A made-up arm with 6 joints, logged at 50 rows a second.
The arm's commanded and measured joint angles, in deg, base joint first. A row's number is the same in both.
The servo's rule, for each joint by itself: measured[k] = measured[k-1] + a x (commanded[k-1-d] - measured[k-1]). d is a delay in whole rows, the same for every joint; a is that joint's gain. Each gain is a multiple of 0.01, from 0.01 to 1. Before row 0 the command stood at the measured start. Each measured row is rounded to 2 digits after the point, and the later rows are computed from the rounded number. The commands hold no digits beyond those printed.
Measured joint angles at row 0: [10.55, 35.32, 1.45, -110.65, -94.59, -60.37]
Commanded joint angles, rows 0 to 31: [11.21, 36.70, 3.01, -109.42, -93.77, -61.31]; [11.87, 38.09, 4.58, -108.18, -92.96, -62.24]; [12.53, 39.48, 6.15, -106.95, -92.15, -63.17]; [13.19, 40.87, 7.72, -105.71, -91.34, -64.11]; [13.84, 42.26, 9.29, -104.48, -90.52, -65.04]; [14.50, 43.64, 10.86, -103.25, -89.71, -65.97]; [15.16, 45.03, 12.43, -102.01, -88.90, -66.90]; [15.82, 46.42, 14.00, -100.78, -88.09, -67.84]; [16.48, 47.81, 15.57, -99.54, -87.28, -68.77]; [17.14, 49.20, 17.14, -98.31, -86.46, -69.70]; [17.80, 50.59, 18.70, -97.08, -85.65, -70.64]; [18.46, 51.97, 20.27, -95.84, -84.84, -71.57]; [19.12, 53.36, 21.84, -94.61, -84.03, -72.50]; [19.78, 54.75, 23.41, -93.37, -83.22, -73.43]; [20.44, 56.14, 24.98, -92.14, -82.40, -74.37]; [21.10, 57.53, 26.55, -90.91, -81.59, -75.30]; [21.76, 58.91, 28.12, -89.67, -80.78, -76.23]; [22.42, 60.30, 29.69, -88.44, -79.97, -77.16]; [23.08, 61.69, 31.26, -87.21, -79.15, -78.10]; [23.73, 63.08, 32.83, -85.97, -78.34, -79.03]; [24.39, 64.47, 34.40, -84.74, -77.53, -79.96]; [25.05, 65.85, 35.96, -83.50, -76.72, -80.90]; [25.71, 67.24, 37.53, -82.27, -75.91, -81.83]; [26.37, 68.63, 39.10, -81.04, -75.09, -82.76]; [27.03, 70.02, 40.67, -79.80, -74.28, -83.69]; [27.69, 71.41, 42.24, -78.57, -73.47, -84.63]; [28.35, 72.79, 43.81, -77.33, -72.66, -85.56]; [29.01, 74.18, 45.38, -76.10, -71.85, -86.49]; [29.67, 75.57, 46.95, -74.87, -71.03, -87.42]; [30.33, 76.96, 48.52, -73.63, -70.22, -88.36]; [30.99, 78.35, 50.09, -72.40, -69.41, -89.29]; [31.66, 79.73, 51.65, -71.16, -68.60, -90.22]
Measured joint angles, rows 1 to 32: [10.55, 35.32, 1.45, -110.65, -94.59, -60.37]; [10.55, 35.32, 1.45, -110.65, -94.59, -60.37]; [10.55, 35.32, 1.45, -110.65, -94.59, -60.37]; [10.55, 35.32, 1.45, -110.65, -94.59, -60.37]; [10.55, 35.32, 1.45, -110.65, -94.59, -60.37]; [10.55, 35.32, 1.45, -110.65, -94.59, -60.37]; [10.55, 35.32, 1.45, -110.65, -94.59, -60.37]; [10.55, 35.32, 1.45, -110.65, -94.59, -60.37]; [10.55, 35.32, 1.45, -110.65, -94.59, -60.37]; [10.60, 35.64, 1.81, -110.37, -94.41, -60.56]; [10.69, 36.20, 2.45, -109.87, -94.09, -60.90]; [10.82, 36.95, 3.30, -109.20, -93.66, -61.35]; [10.99, 37.85, 4.32, -108.40, -93.15, -61.90]; [11.19, 38.86, 5.46, -107.50, -92.57, -62.53]; [11.42, 39.96, 6.70, -106.52, -91.94, -63.22]; [11.68, 41.13, 8.02, -105.48, -91.27, -63.96]; [11.97, 42.35, 9.40, -104.40, -90.57, -64.74]; [12.29, 43.61, 10.82, -103.28, -89.85, -65.55]; [12.63, 44.90, 12.27, -102.14, -89.10, -66.38]; [12.99, 46.21, 13.75, -100.98, -88.34, -67.23]; [13.37, 47.53, 15.25, -99.80, -87.57, -68.10]; [13.77, 48.87, 16.77, -98.61, -86.79, -68.98]; [14.19, 50.22, 18.30, -97.40, -86.00, -69.87]; [14.63, 51.58, 19.84, -96.19, -85.21, -70.77]; [15.08, 52.95, 21.38, -94.98, -84.41, -71.68]; [15.55, 54.32, 22.93, -93.76, -83.61, -72.59]; [16.03, 55.70, 24.48, -92.54, -82.81, -73.50]; [16.52, 57.08, 26.04, -91.31, -82.00, -74.42]; [17.02, 58.46, 27.60, -90.08, -81.19, -75.34]; [17.54, 59.84, 29.16, -88.85, -80.38, -76.26]; [18.07, 61.22, 30.72, -87.62, -79.57, -77.19]; [18.60, 62.60, 32.29, -86.39, -78.76, -78.12]
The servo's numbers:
d 9
a 0.07 0.23 0.23 0.23 0.22 0.20

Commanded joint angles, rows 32 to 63: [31.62, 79.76, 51.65, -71.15, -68.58, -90.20]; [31.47, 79.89, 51.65, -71.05, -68.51, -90.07]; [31.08, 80.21, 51.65, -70.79, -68.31, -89.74]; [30.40, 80.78, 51.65, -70.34, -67.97, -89.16]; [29.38, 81.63, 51.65, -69.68, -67.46, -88.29]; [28.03, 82.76, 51.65, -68.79, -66.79, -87.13]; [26.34, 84.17, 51.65, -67.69, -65.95, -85.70]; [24.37, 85.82, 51.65, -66.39, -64.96, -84.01]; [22.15, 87.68, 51.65, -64.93, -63.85, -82.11]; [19.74, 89.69, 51.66, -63.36, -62.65, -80.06]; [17.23, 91.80, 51.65, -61.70, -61.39, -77.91]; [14.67, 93.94, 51.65, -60.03, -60.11, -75.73]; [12.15, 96.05, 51.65, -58.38, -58.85, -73.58]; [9.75, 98.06, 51.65, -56.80, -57.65, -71.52]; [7.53, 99.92, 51.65, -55.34, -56.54, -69.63]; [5.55, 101.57, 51.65, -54.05, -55.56, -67.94]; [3.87, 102.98, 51.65, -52.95, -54.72, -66.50]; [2.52, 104.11, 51.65, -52.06, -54.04, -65.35]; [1.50, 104.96, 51.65, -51.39, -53.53, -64.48]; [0.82, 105.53, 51.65, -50.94, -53.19, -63.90]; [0.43, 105.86, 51.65, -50.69, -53.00, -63.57]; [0.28, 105.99, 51.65, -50.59, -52.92, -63.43]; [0.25, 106.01, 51.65, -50.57, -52.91, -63.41]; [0.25, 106.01, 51.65, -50.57, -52.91, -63.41]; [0.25, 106.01, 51.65, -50.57, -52.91, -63.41]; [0.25, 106.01, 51.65, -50.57, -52.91, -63.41]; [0.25, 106.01, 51.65, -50.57, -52.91, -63.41]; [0.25, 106.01, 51.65, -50.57, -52.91, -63.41]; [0.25, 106.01, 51.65, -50.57, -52.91, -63.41]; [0.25, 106.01, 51.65, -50.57, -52.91, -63.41]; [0.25, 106.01, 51.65, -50.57, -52.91, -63.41]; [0.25, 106.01, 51.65, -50.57, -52.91, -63.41]
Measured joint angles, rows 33 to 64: [19.14, 63.99, 33.86, -85.16, -77.95, -79.05]; [19.69, 65.38, 35.43, -83.93, -77.14, -79.98]; [20.25, 66.77, 37.00, -82.70, -76.33, -80.91]; [20.82, 68.15, 38.57, -81.46, -75.52, -81.84]; [21.39, 69.54, 40.14, -80.23, -74.71, -82.77]; [21.97, 70.93, 41.71, -79.00, -73.90, -83.70]; [22.56, 72.32, 43.28, -77.76, -73.09, -84.63]; [23.15, 73.71, 44.85, -76.53, -72.28, -85.56]; [23.75, 75.09, 46.41, -75.29, -71.47, -86.49]; [24.30, 76.16, 47.62, -74.34, -70.83, -87.23]; [24.80, 77.02, 48.55, -73.58, -70.32, -87.80]; [25.24, 77.75, 49.26, -72.94, -69.88, -88.19]; [25.60, 78.45, 49.81, -72.34, -69.46, -88.38]; [25.86, 79.18, 50.23, -71.73, -69.02, -88.36]; [26.01, 80.00, 50.56, -71.05, -68.53, -88.11]; [26.03, 80.96, 50.81, -70.28, -67.96, -87.63]; [25.91, 82.08, 51.00, -69.39, -67.30, -86.91]; [25.65, 83.37, 51.15, -68.36, -66.54, -85.95]; [25.24, 84.82, 51.27, -67.21, -65.68, -84.77]; [24.68, 86.43, 51.36, -65.94, -64.74, -83.40]; [23.98, 88.16, 51.43, -64.58, -63.72, -81.87]; [23.15, 89.97, 51.48, -63.15, -62.65, -80.21]; [22.21, 91.83, 51.52, -61.69, -61.55, -78.47]; [21.18, 93.69, 51.55, -60.23, -60.45, -76.70]; [20.09, 95.50, 51.57, -58.81, -59.37, -74.95]; [18.95, 97.22, 51.59, -57.46, -58.35, -73.26]; [17.80, 98.80, 51.60, -56.22, -57.40, -71.68]; [16.66, 100.22, 51.61, -55.11, -56.55, -70.24]; [15.55, 101.44, 51.62, -54.15, -55.81, -68.97]; [14.49, 102.46, 51.63, -53.35, -55.19, -67.89]; [13.50, 103.27, 51.63, -52.72, -54.69, -67.00]; [12.57, 103.90, 51.63, -52.23, -54.30, -66.28]
